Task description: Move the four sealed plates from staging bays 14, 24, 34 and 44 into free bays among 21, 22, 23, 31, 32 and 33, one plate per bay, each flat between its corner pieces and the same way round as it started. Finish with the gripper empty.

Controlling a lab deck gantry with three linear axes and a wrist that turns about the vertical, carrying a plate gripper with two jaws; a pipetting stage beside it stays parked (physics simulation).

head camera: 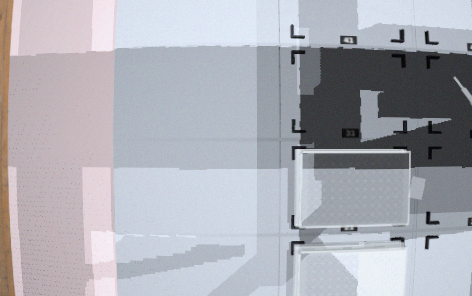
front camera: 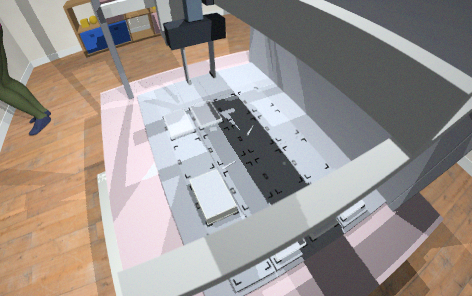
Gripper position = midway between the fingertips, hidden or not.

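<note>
I can see bay 32 (front camera: 259,140) and bay 31 (head camera: 326,90), and my gripper (front camera: 200,78) is visible too.
</note>
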